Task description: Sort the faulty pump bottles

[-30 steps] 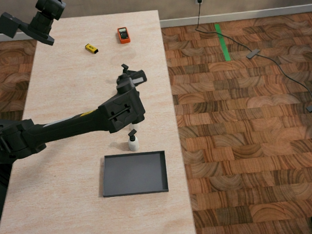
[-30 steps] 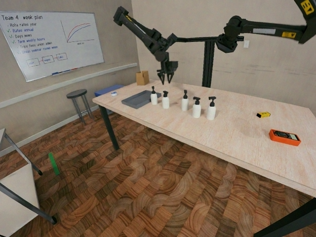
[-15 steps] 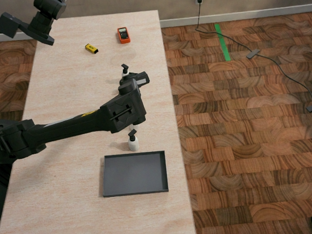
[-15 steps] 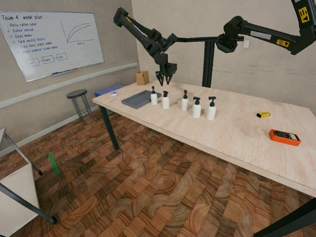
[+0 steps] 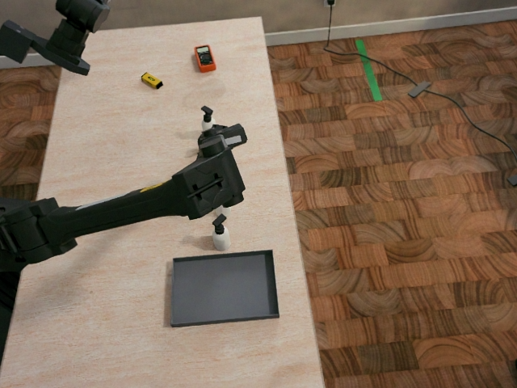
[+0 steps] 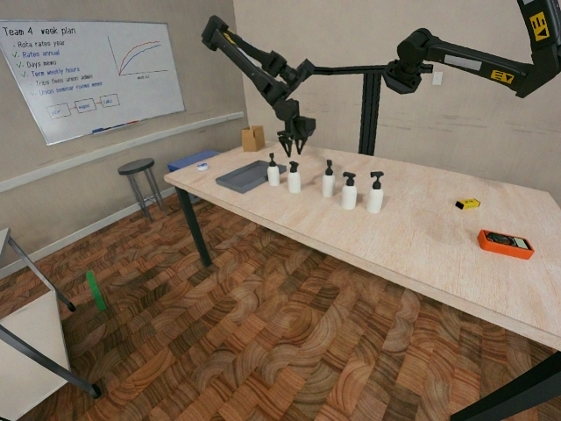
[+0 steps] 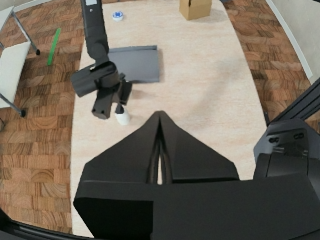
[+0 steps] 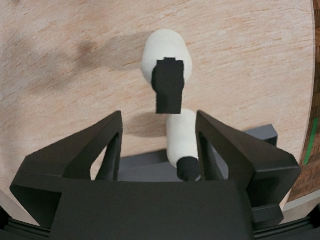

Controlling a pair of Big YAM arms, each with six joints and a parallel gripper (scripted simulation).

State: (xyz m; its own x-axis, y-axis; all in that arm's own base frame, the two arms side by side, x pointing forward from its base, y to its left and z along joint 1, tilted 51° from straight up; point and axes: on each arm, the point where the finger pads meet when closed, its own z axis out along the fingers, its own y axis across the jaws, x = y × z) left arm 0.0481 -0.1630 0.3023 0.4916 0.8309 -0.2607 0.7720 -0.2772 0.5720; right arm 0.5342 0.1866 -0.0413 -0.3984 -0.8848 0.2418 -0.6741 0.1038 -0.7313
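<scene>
Now: the grey tray 270 mm to the right of my right hand, 150 mm below it and 10 mm ahead of it. The rest, counted from my right hand: orange multimeter 720 mm to the left, 140 mm below, 70 mm behind.
</scene>
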